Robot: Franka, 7 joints.
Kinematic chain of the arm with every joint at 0, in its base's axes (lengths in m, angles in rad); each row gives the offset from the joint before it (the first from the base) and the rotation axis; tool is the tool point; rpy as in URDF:
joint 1: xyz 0 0 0.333 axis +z
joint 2: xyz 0 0 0 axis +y
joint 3: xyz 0 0 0.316 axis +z
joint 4: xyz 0.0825 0 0 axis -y
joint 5: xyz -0.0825 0 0.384 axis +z
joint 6: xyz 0 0 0 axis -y
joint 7: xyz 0.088 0 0 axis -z
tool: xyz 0 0 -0.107 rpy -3.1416 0 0
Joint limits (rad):
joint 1: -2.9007..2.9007
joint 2: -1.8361..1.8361
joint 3: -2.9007..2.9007
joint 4: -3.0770..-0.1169
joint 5: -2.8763..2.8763
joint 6: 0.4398..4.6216
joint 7: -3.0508..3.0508
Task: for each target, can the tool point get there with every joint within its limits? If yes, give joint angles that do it. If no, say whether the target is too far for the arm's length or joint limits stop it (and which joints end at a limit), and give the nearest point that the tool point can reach.
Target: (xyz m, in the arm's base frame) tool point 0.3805 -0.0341 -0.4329
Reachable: no: joint limits stop it (at a limit: joint 2) | nearest point 0.3676 -0.0329 -0.3538 | short by 0.080 m
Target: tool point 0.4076 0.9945 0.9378
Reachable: no: too far | nearest point 0.2835 0.6918 0.7537 | short by 0.375 m
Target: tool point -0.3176 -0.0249 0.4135
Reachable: yes | joints -1.9949 -1.4136 -1.1147 -2.7361 -0.4297 1.9063 -2.1910
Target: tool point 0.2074 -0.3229 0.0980
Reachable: yes | joints 0.5166 1.2692 -0.8743 -2.5714 -1.8861 1.9019 -1.8627
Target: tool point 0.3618 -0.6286 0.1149
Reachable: yes | joints 2.2441 -1.4585 2.3703 -0.6234 -1.8217 3.7411 -0.0751
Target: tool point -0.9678 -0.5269 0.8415
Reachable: no: too far | nearest point -0.6841 -0.3725 0.6925 | short by 0.356 m
